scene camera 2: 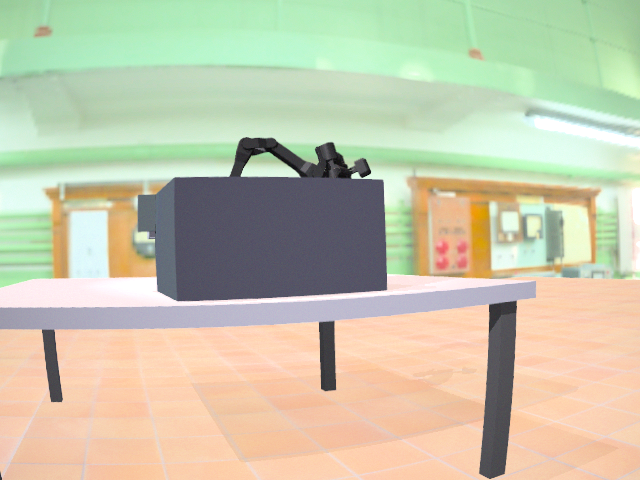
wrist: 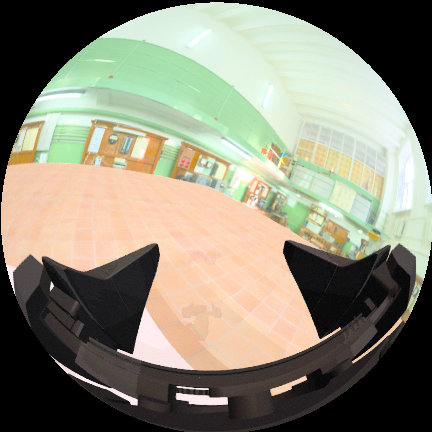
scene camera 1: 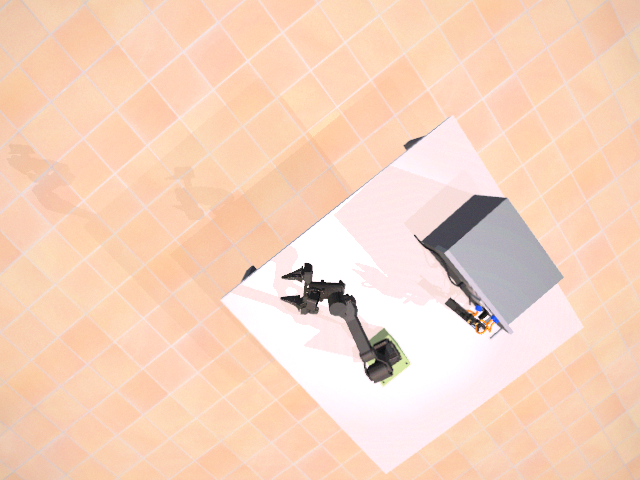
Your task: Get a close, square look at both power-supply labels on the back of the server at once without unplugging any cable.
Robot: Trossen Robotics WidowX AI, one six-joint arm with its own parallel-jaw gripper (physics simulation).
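Frame: origin at the arm's base, x right, y ahead, z up, level; centimetres.
Seen in the pictures: gripper, fingertip midpoint: (wrist: 223, 249) (scene camera 1: 280, 288); arm's base, link origin: (scene camera 1: 392, 356).
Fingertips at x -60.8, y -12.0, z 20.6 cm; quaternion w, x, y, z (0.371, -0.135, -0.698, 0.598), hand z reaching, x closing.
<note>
Offsets run from my fingertips to a thing's middle. "pt": to the spot under its first point.
The server (scene camera 1: 509, 260) (scene camera 2: 279, 237) is a large grey box on the right part of the table in the first scene view. Dark cables (scene camera 1: 450, 271) run along its left side, and orange and blue cables @[pt dx +66.7, dy +49.9, dz -11.3 cm] (scene camera 1: 480, 322) bunch at the lower end of that side. The power-supply labels cannot be made out in any view. My gripper (scene camera 1: 282, 287) (wrist: 223, 249) is open and empty, over the table's left part, well away from the server and pointing away from it. In the wrist view the fingers stand wide apart and the server does not show.
The white table (scene camera 1: 413, 423) (scene camera 2: 93, 316) carries the arm's base on a green plate (scene camera 1: 403, 363). A dark elongated block @[pt dx +60.3, dy +46.3, dz -17.9 cm] (scene camera 1: 457, 310) sticks out beside the coloured cables. Tiled floor (scene camera 1: 129, 103) (wrist: 225, 230) lies beyond the table edge. Doors and benches line the far walls in the wrist view.
</note>
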